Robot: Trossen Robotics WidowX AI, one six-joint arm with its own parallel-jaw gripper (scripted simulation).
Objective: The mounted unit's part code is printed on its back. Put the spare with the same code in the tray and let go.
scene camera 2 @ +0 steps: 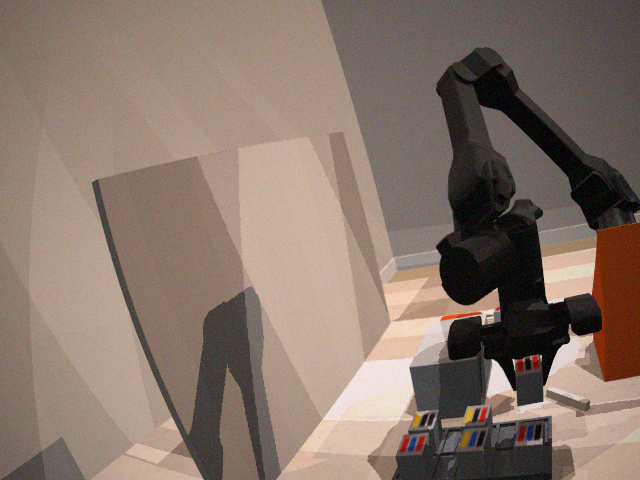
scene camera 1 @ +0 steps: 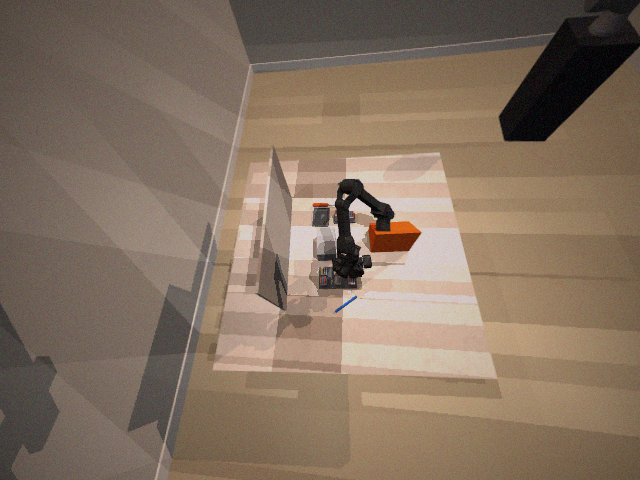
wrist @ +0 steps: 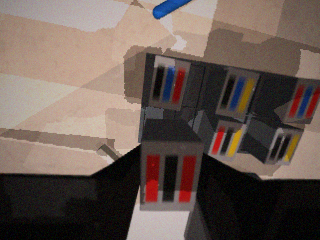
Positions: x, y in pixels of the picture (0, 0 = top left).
Labels:
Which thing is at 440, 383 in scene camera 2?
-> A grey mounted unit.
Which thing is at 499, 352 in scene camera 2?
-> My gripper.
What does my gripper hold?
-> A grey spare block.

